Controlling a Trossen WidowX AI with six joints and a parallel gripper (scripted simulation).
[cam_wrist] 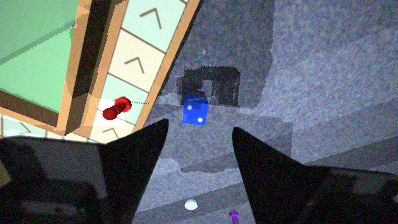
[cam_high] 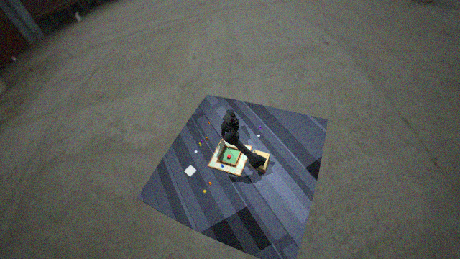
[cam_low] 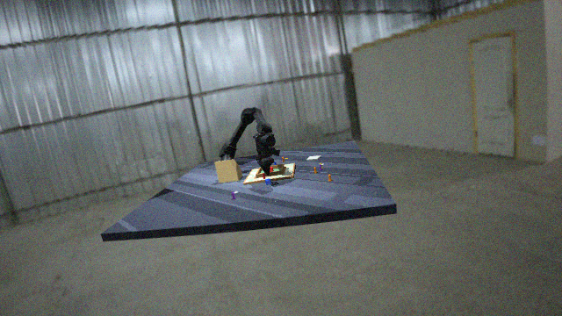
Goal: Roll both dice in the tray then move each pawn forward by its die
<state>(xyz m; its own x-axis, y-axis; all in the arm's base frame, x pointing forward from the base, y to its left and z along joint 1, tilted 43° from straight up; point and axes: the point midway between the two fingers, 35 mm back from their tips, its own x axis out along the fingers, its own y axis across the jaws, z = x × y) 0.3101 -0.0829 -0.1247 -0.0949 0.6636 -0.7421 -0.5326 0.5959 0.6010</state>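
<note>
Right now the red pawn is 50 mm behind my gripper tip, 70 mm to the left of it and 30 mm below it. Round my gripper tip: green tray: 50 mm behind, 190 mm to the left, 50 mm below; then white tile: 170 mm ahead, 460 mm to the left, 50 mm below.
</note>
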